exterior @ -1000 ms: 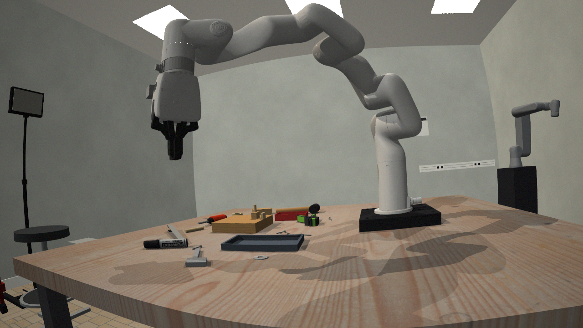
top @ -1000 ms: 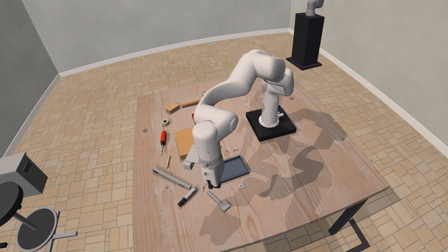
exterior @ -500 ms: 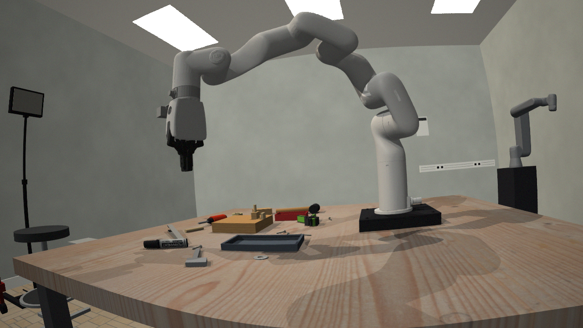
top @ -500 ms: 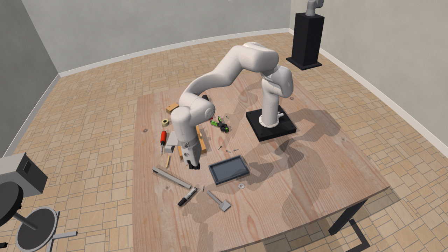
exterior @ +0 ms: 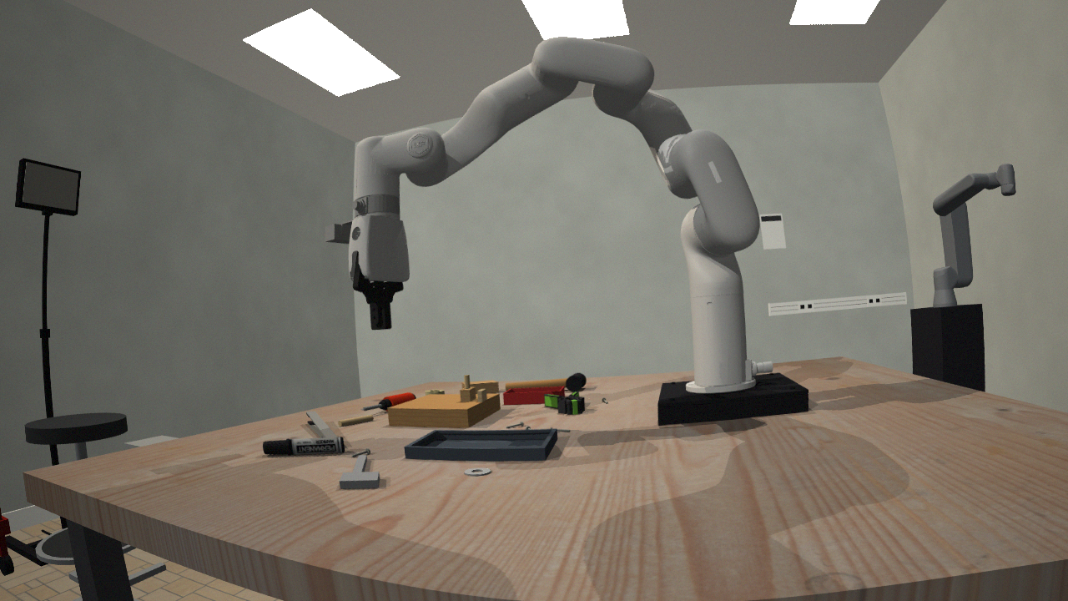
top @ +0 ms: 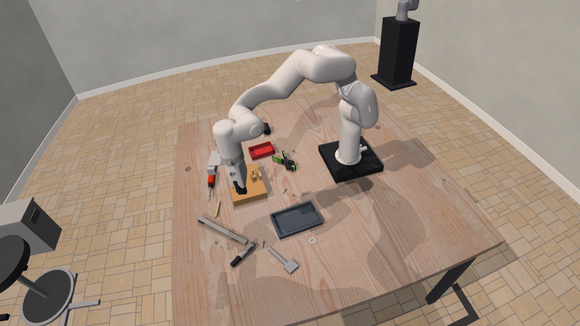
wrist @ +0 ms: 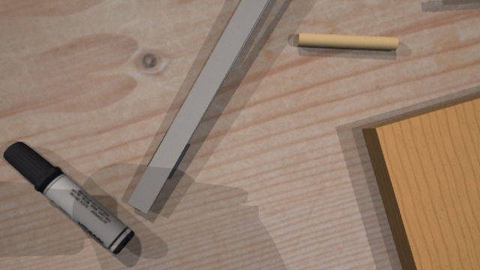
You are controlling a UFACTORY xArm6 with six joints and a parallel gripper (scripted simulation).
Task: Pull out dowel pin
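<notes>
The dowel pin is 20 cm to the right of my hand, 13 cm below it and 8 cm behind it. Also, from my hand: small wooden block (20 cm to the right, 15 cm below, 8 cm behind); then orange bench board (19 cm to the right, 16 cm below, 4 cm behind); then dark tray (18 cm below, 17 cm behind, 8 cm to the left).
</notes>
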